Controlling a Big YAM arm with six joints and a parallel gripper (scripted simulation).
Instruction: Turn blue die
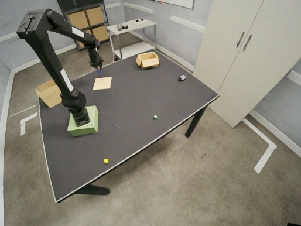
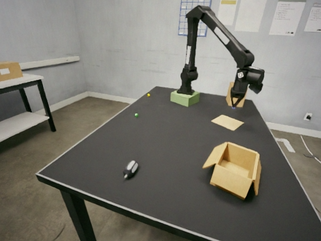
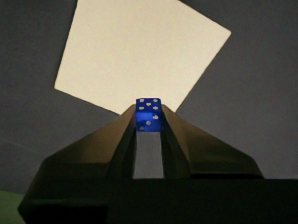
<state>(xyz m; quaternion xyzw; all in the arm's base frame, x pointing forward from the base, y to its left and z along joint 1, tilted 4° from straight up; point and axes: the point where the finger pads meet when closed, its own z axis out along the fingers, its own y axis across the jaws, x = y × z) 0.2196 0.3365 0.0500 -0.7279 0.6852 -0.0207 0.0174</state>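
Now: the tan mat 10 mm behind my hand, 10 mm to the right of it and 110 mm below it. The rest, counted from my hand: blue die 10 mm below; then cardboard box 400 mm behind, 30 mm to the left, 50 mm below; then green die 180 mm ahead, 520 mm to the right, 110 mm below.
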